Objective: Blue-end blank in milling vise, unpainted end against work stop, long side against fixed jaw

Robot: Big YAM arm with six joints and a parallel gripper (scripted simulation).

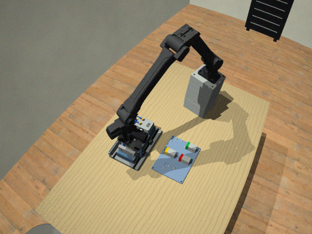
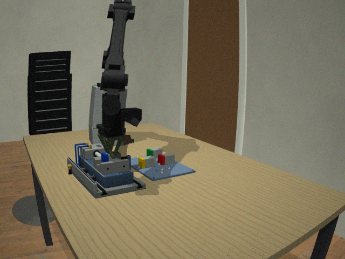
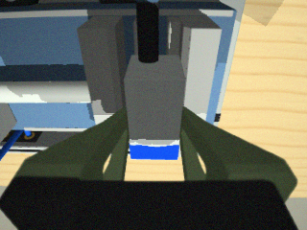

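Now: the fixed jaw 30 mm ahead of my hand, 10 mm to the left of it and 40 mm below it. Also, from my hand: light blue plate 150 mm behind, 220 mm to the left, 110 mm below; yellow-ended blank 150 mm behind, 170 mm to the left, 90 mm below; black work stop rod 10 mm behind, 40 mm to the left, 30 mm below.
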